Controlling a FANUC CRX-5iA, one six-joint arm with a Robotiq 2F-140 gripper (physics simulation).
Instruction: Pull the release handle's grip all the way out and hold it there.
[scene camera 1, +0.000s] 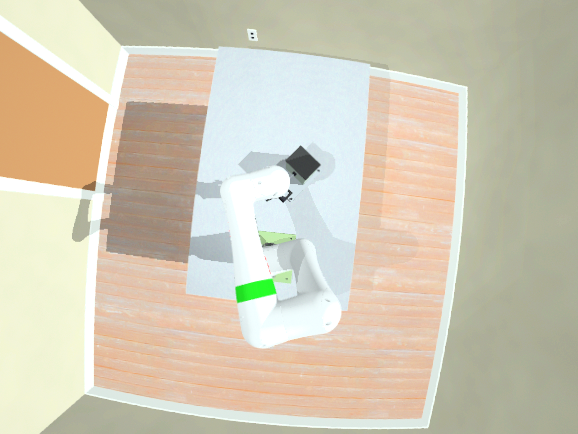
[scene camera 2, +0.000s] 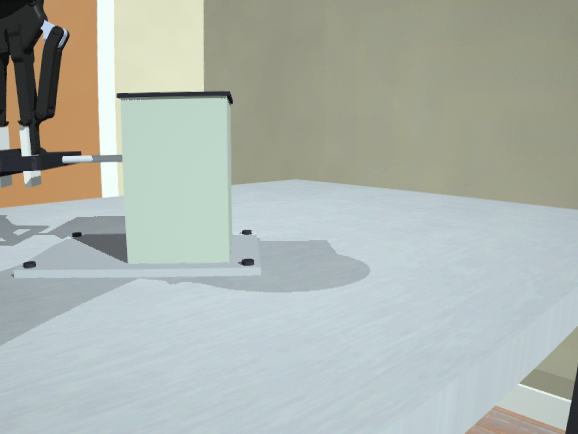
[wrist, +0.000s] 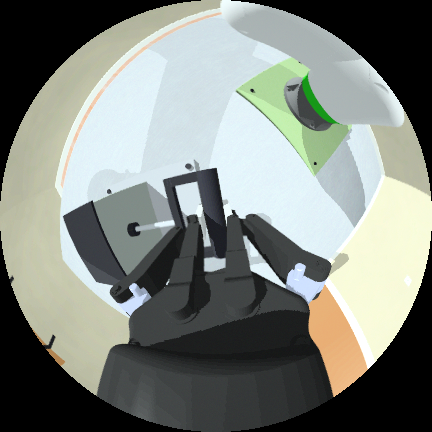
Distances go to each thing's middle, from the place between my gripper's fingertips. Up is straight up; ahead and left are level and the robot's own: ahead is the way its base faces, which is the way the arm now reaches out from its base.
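There's a light base plate (scene camera 2: 79, 255) here, and my hand is 70 mm to the left of it, 130 mm short of it and 70 mm above it.
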